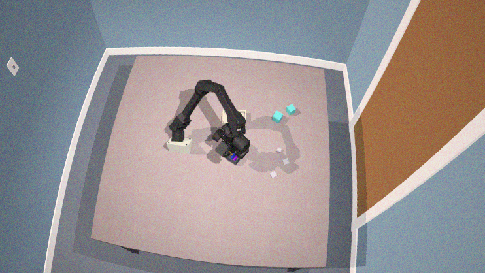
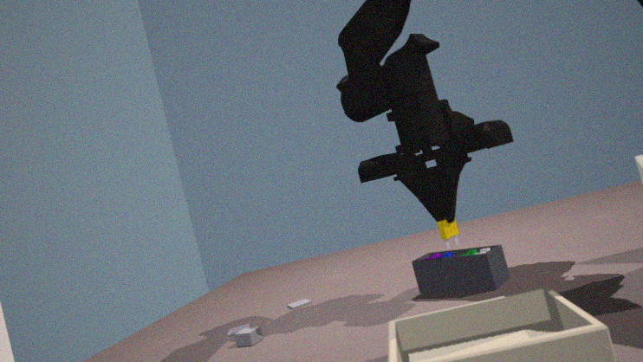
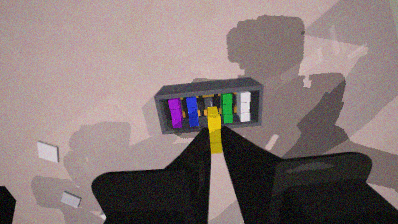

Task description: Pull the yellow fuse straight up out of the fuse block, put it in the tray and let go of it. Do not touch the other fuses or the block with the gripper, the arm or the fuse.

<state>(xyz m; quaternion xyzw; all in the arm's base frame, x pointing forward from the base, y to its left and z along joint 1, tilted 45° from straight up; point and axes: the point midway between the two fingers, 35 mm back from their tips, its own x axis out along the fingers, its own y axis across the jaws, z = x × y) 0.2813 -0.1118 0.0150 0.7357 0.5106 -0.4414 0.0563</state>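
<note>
Right now my gripper tip is 23 cm to the right of the tray, 8 cm above it and 2 cm short of it. The rest, counted from my gripper tip: yellow fuse 1 cm below.
</note>
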